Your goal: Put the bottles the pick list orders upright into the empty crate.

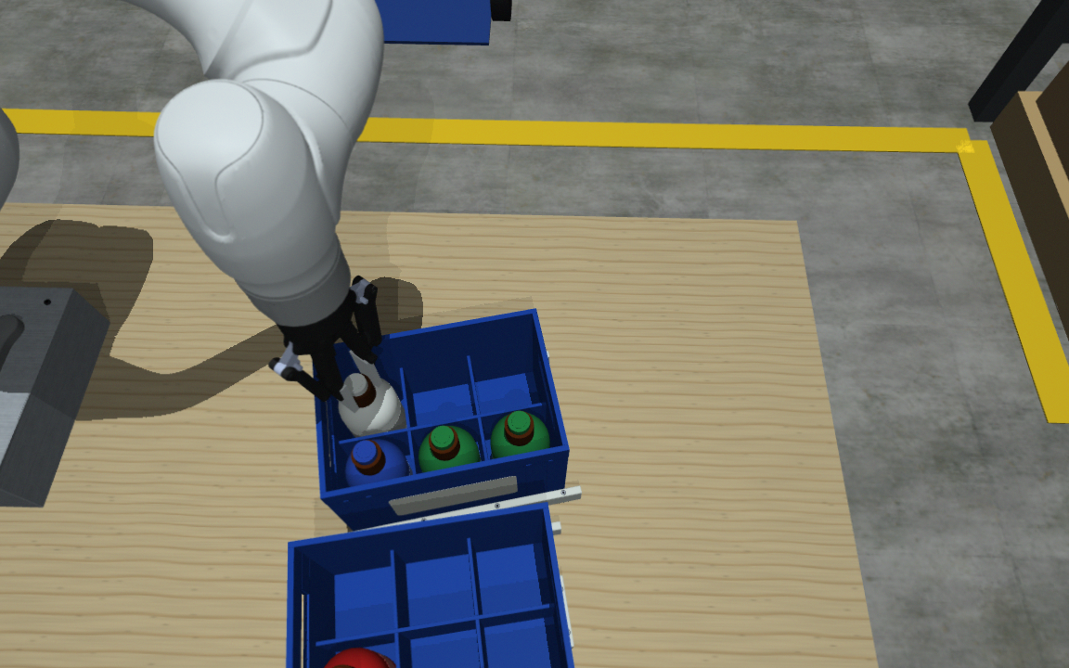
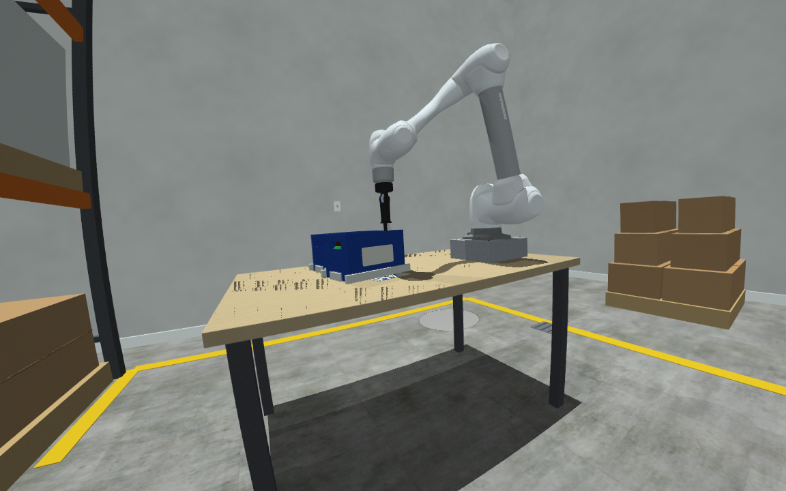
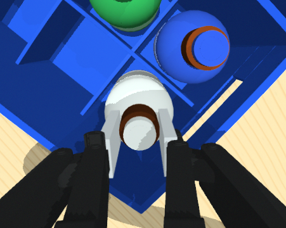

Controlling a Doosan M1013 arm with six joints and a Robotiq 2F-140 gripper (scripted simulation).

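Now: the white bottle 80 mm below my hand. From my hand the other things lie so: pick list (50 mm ahead, 110 mm to the left, 170 mm below); then blue bottle (20 mm ahead, 80 mm to the right, 90 mm below); then red bottle (30 mm ahead, 310 mm to the right, 90 mm below).
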